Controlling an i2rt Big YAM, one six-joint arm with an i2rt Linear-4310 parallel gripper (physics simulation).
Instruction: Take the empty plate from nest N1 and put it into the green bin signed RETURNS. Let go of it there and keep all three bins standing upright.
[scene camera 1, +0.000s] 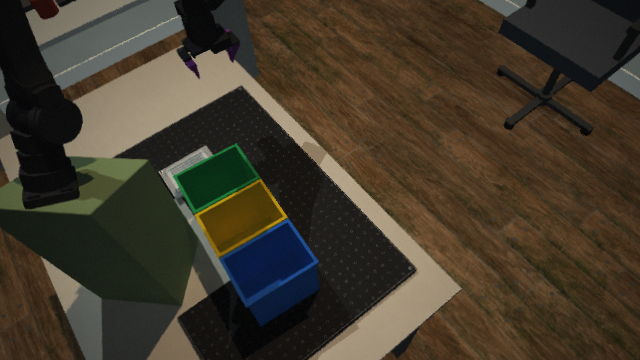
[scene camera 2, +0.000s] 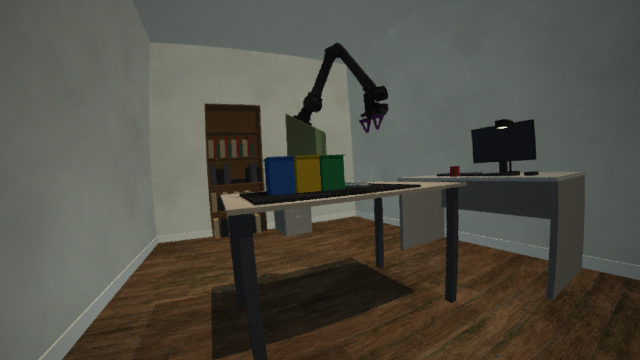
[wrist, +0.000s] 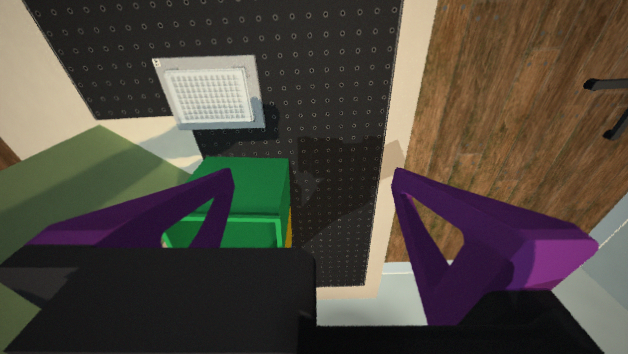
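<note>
A white gridded plate (scene camera 1: 188, 163) (wrist: 209, 95) lies in a light grey nest (wrist: 210, 63) on the black perforated board, beside the green bin. The nest's label is too small to read. The green bin (scene camera 1: 217, 177) (scene camera 2: 332, 172) (wrist: 245, 185) stands upright at the end of the row, touching the yellow bin (scene camera 1: 242, 217) (scene camera 2: 307, 173). The blue bin (scene camera 1: 270, 260) (scene camera 2: 280, 175) stands upright at the other end. No bin sign shows. My gripper (scene camera 1: 215, 69) (scene camera 2: 372, 130) (wrist: 312, 177) is open and empty, high above the table, away from plate and bins.
The green pedestal (scene camera 1: 145, 240) (scene camera 2: 300, 137) carries the arm beside the bins. The black board (scene camera 1: 360, 245) (wrist: 340, 65) lies on the pale table (scene camera 1: 430, 287). A desk (scene camera 2: 567, 220) with a monitor (scene camera 2: 502, 142) and a red cup (scene camera 2: 454, 171) stands beyond. An office chair (scene camera 1: 570, 45) stands on the floor.
</note>
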